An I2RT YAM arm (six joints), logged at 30 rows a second.
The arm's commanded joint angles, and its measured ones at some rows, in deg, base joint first. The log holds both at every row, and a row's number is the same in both.
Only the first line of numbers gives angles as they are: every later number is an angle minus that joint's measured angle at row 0.
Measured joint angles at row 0:
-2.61, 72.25, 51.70, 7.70, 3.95, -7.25
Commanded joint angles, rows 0 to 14:
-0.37, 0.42, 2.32, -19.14, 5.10, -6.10
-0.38, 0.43, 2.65, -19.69, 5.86, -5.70
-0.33, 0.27, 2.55, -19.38, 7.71, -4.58
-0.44, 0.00, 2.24, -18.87, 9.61, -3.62
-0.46, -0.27, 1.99, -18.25, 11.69, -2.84
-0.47, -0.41, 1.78, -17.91, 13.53, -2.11
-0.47, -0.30, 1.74, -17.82, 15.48, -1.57
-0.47, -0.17, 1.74, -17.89, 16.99, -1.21
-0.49, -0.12, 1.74, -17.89, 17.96, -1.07
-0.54, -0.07, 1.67, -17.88, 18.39, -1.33
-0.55, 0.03, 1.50, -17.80, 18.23, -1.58
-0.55, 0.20, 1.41, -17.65, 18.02, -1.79
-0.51, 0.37, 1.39, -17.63, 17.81, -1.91
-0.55, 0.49, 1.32, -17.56, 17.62, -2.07
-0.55, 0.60, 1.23, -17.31, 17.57, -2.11
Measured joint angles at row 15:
-0.13, -0.11, 1.69, -16.19, 15.27, -2.25
